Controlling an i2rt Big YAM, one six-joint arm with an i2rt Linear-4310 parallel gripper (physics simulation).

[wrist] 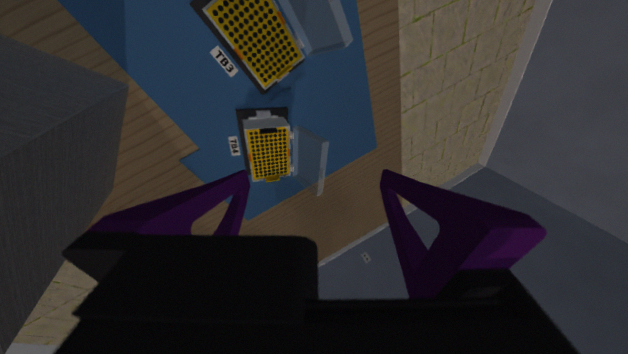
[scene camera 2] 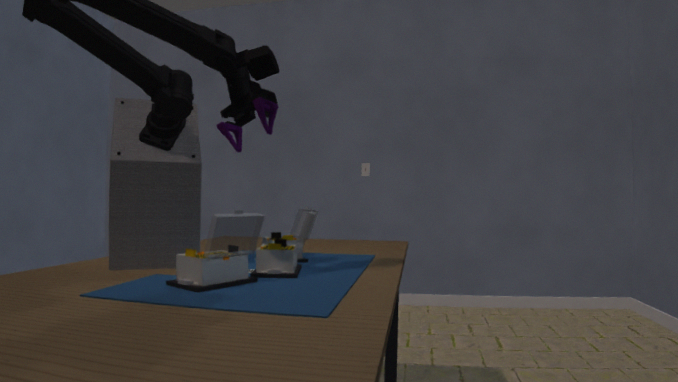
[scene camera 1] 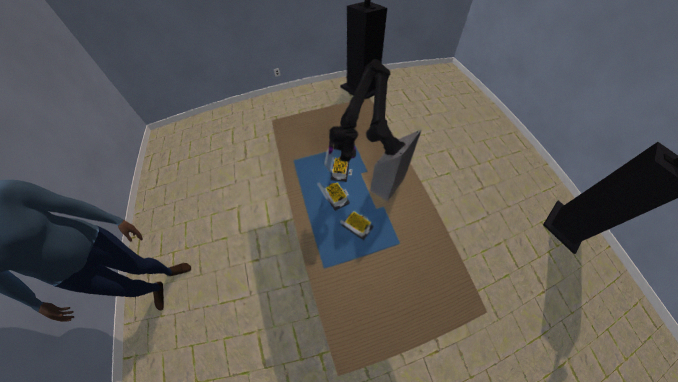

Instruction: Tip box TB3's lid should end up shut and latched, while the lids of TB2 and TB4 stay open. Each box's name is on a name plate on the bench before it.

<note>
In view: my gripper (scene camera 2: pixel 253 143).
My gripper also shows in the wrist view (wrist: pixel 314 177).
</note>
